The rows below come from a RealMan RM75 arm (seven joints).
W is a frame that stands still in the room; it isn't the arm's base.
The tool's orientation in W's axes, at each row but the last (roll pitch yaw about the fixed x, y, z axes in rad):
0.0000 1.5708 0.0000
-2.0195 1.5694 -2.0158
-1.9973 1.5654 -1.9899
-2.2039 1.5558 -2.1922
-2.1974 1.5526 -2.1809
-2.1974 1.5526 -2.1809
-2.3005 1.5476 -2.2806
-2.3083 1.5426 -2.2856
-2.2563 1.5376 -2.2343
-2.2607 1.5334 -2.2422
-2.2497 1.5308 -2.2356
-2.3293 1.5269 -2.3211
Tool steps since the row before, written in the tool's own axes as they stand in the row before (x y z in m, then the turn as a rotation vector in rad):
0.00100 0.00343 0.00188 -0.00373 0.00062 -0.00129
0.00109 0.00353 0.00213 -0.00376 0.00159 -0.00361
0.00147 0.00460 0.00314 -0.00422 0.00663 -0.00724
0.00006 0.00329 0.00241 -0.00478 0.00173 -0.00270
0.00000 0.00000 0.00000 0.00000 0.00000 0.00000
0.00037 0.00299 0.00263 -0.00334 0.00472 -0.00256
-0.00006 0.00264 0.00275 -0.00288 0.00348 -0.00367
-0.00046 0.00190 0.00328 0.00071 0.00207 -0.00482
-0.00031 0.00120 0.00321 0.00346 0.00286 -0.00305
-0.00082 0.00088 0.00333 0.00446 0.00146 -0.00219
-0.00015 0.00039 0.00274 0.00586 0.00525 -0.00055
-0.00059 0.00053 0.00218 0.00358 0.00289 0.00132
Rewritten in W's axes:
0.00188 0.00343 -0.00100 -0.00129 0.00062 0.00373
0.00212 0.00354 -0.00110 -0.00361 0.00158 0.00376
0.00310 0.00462 -0.00150 -0.00728 0.00660 0.00420
0.00237 0.00332 -0.00012 -0.00268 0.00176 0.00478
0.00000 0.00000 0.00000 0.00000 0.00000 0.00000
0.00258 0.00303 -0.00044 -0.00260 0.00473 0.00330
0.00270 0.00269 -0.00003 -0.00370 0.00346 0.00288
0.00324 0.00198 0.00036 -0.00488 0.00195 -0.00066
0.00319 0.00128 0.00021 -0.00318 0.00270 -0.00347
0.00333 0.00096 0.00071 -0.00232 0.00129 -0.00445
0.00274 0.00043 0.00007 -0.00077 0.00505 -0.00600
0.00219 0.00057 0.00051 0.00119 0.00278 -0.00371

